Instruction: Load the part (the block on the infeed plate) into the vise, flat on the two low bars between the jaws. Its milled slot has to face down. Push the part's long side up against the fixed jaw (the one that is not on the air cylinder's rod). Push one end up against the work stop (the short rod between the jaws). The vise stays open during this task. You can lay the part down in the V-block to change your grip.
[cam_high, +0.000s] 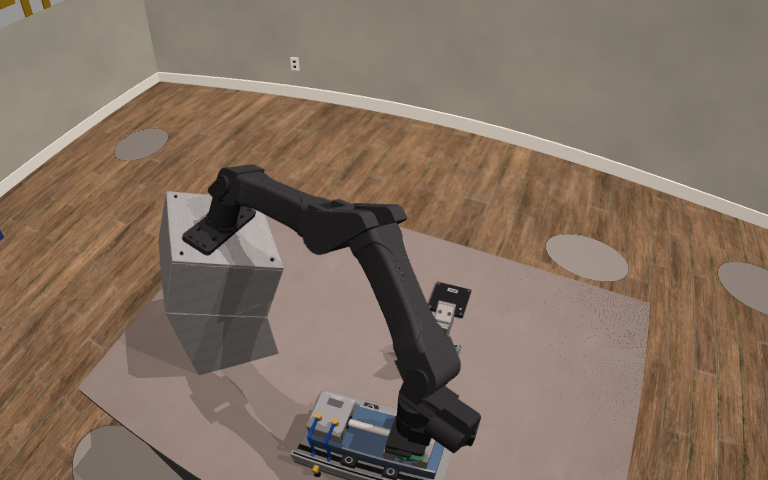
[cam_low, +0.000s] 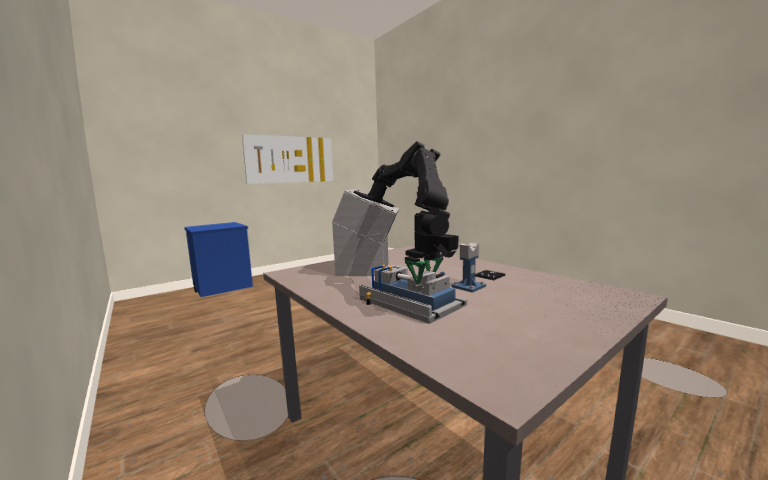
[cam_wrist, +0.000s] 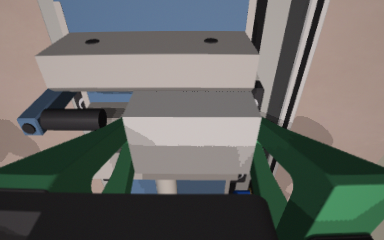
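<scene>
Right now the part is right at my hand. From my hand the other things lie so: work stop rod (7 cm to the left, 1 cm below); air cylinder (16 cm behind, 2 cm below, 1 cm to the left); piston rod (9 cm behind, 2 cm below, 1 cm to the left).
</scene>
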